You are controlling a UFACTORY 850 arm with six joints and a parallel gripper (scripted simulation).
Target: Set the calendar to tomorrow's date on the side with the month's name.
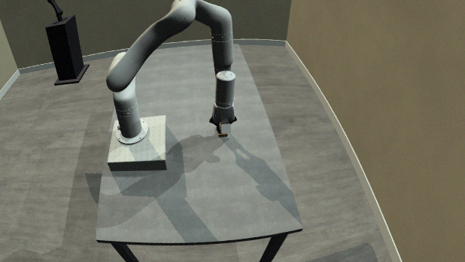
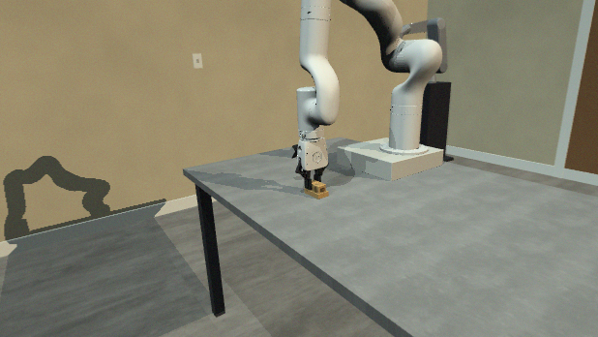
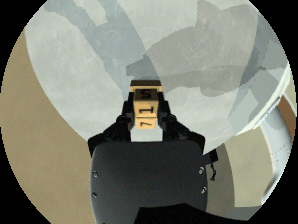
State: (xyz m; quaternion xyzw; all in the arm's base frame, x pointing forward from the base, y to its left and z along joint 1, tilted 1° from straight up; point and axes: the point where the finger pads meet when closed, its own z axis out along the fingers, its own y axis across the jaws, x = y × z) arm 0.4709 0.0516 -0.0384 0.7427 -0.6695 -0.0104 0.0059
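Right now my hand is 20 mm to the right of the small wooden calendar tray and 30 mm above it.
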